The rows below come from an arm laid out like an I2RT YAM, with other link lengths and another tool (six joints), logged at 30 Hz.
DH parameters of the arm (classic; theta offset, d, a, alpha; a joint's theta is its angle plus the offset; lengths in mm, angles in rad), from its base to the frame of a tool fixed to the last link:
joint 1: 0 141.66 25.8 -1.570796
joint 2: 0 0 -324.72 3.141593
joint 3: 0.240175 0 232.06 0
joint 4: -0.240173 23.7 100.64 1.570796
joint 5: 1.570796 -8.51 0 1.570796
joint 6: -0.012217 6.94 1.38 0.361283
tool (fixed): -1.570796 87.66 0 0
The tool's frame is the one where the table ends.
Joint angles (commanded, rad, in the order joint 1, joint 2, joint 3, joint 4, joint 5, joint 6), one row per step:
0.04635 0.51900 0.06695 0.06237 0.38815 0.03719
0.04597 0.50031 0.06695 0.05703 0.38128 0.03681
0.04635 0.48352 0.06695 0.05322 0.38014 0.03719
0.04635 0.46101 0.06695 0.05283 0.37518 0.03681
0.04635 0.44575 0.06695 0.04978 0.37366 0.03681
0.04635 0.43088 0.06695 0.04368 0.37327 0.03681
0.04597 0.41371 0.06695 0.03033 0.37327 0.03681
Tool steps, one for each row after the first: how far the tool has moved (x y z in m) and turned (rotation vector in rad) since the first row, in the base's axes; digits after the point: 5 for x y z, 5 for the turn. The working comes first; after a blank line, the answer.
Tool pose at each row, in the base's axes (x y z in m, rotation vector in rad; the steps are taken from these numbers as rounded here):
0.15678 -0.05215 0.22122 2.01499 -0.20559 1.97391
0.15529 -0.05170 0.22253 2.00728 -0.20556 1.99210
0.15386 -0.05163 0.22394 1.99621 -0.20860 2.00689
0.15212 -0.05129 0.22661 1.97879 -0.21136 2.03315
0.15079 -0.05123 0.22791 1.96821 -0.21377 2.04687
0.14939 -0.05126 0.22858 1.96008 -0.21587 2.05622
0.14762 -0.05140 0.22816 1.95623 -0.21723 2.05994

-0.00149 0.00045 0.00131 0.00285 -0.01310 0.00612
-0.00292 0.00052 0.00272 0.00417 -0.02617 0.00745
-0.00466 0.00086 0.00539 0.00654 -0.04806 0.01224
-0.00599 0.00092 0.00669 0.00757 -0.06024 0.01369
-0.00739 0.00089 0.00736 0.00805 -0.06899 0.01407
-0.00916 0.00075 0.00694 0.00819 -0.07281 0.01371

